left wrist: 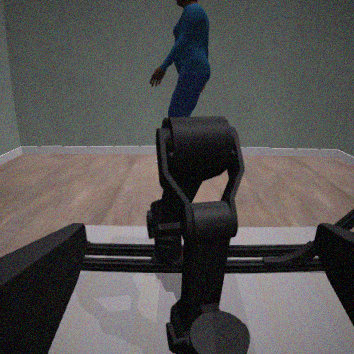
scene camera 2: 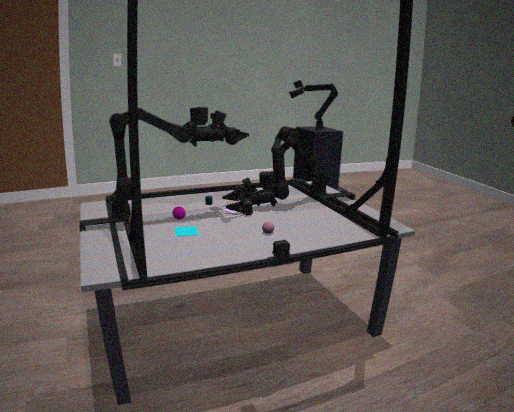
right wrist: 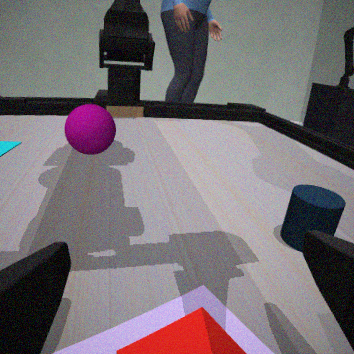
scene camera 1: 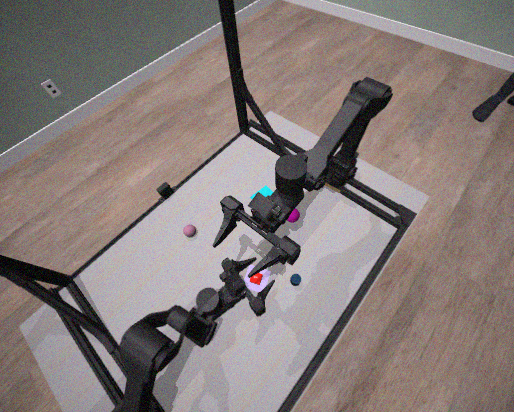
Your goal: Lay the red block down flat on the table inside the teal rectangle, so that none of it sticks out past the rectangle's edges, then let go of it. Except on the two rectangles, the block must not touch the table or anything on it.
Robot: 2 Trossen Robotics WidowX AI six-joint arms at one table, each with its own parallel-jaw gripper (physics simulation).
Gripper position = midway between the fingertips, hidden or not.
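Red block (right wrist: pixel 198 324) on the table. Magenta ball (right wrist: pixel 89 128), dark blue cylinder (right wrist: pixel 310 207): on the table too. Left gripper (scene camera 1: pixel 230 261) open, holding nothing.
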